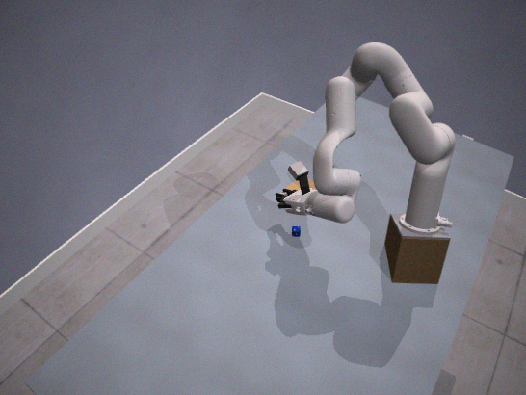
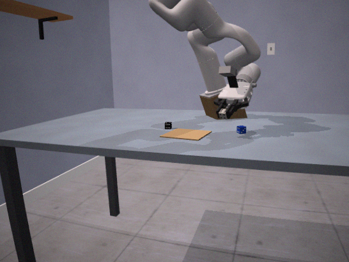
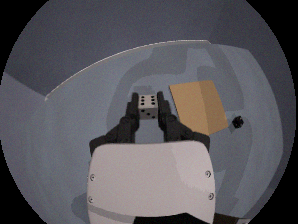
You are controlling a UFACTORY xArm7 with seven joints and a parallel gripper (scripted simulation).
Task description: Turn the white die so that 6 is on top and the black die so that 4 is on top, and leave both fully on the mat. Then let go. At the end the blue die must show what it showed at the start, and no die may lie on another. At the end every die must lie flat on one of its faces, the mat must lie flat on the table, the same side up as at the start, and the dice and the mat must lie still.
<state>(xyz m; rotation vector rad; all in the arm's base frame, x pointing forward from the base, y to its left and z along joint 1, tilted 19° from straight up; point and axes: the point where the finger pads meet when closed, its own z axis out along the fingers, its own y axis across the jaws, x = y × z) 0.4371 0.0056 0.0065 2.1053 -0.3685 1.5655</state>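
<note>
Now: hand 80 mm above the blue die, 70 mm past it and 60 mm to the right of it. Also, from my hand: white die 10 mm below, 10 mm ahead; then black die 210 mm to the right, 140 mm behind, 80 mm below; then mat 130 mm to the right, 90 mm below, 40 mm behind.
</note>
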